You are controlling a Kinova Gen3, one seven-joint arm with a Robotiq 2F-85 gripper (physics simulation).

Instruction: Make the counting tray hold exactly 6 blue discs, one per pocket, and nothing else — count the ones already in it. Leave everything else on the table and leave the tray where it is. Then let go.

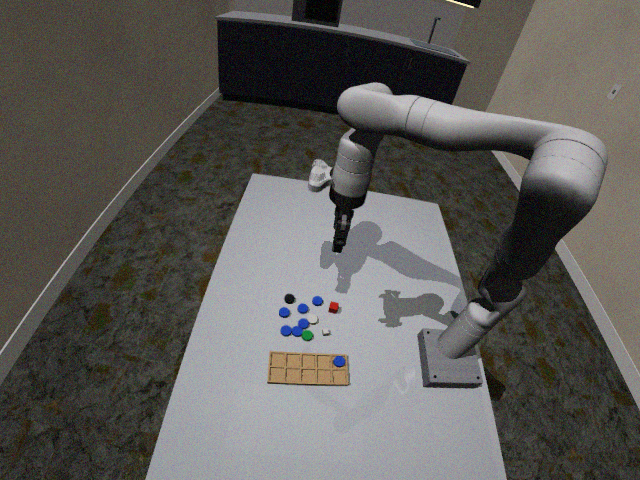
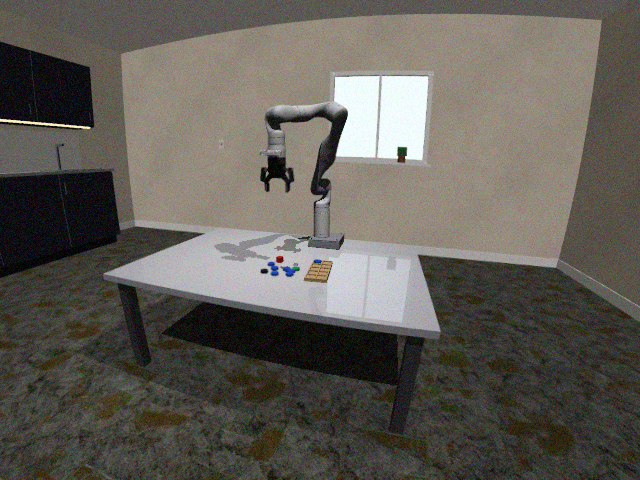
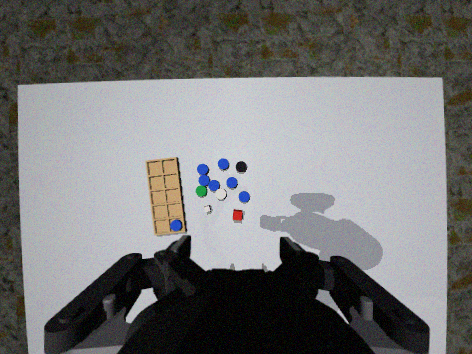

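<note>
The wooden counting tray [image 1: 309, 368] [image 2: 308, 279] [image 3: 150, 198] has two rows of pockets. One blue disc [image 1: 339, 361] [image 2: 317, 261] [image 3: 176, 225] lies in it, in a corner pocket nearest the robot base's side; the other pockets look empty. Several blue discs lie loose on the table beside the tray, among them one near the red cube [image 1: 317, 300] [image 3: 244, 196], one beside the black disc [image 3: 223, 164] and one touching others [image 3: 204, 180]. My gripper [image 1: 338, 250] [image 2: 277, 187] [image 3: 235, 245] is open and empty, high above the table, away from tray and discs.
Near the loose blue discs lie a black disc [image 1: 289, 298] [image 3: 241, 167], a green disc [image 1: 307, 335] [image 3: 201, 191], a white disc [image 1: 313, 319] [image 3: 221, 194], a small white cube [image 1: 325, 332] [image 3: 208, 209] and a red cube [image 1: 333, 307] [image 2: 279, 258] [image 3: 238, 215]. The robot's base [image 1: 449, 364] stands at the table's side.
</note>
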